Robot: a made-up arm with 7 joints.
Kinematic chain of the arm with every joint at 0, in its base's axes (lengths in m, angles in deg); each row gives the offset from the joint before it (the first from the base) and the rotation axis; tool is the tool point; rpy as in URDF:
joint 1: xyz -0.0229 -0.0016 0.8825 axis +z
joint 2: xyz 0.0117 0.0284 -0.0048 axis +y
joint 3: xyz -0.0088 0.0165 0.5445 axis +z
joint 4: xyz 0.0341 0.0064 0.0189 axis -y
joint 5: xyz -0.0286 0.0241 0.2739 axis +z
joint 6: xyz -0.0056 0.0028 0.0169 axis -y
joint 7: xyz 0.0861 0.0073 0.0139 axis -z
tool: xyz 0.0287 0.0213 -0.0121 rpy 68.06 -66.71 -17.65
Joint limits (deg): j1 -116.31..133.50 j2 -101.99..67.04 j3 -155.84..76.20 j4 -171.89..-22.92 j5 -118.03..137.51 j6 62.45..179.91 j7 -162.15..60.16
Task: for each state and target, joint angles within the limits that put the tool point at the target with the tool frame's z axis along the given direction. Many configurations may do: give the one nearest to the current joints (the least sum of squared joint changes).
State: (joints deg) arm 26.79 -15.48 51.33 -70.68 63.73 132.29 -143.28
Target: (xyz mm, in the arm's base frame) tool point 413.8 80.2 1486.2 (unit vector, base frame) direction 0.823 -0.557 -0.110
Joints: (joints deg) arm -12.74 6.16 21.92 -85.16 84.70 124.29 -120.15
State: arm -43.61 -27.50 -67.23 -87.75 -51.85 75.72 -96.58
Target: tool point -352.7 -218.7 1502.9 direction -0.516 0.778 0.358
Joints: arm -39.26 -14.67 -93.71 -80.45 -28.33 86.59 -30.04
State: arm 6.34 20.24 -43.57 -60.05 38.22 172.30 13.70
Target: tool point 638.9 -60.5 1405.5 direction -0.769 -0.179 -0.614
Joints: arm 10.72 34.41 -43.88 -74.30 29.51 155.89 12.54
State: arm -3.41 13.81 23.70 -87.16 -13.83 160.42 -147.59
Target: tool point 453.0 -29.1 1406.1 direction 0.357 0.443 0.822
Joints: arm -22.32 12.51 10.78 -96.58 -11.61 171.76 -149.26
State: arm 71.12 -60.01 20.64 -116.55 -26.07 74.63 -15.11
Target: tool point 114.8 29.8 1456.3 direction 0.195 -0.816 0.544
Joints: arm 69.30 -32.62 -29.06 -103.60 -41.00 69.00 -20.68
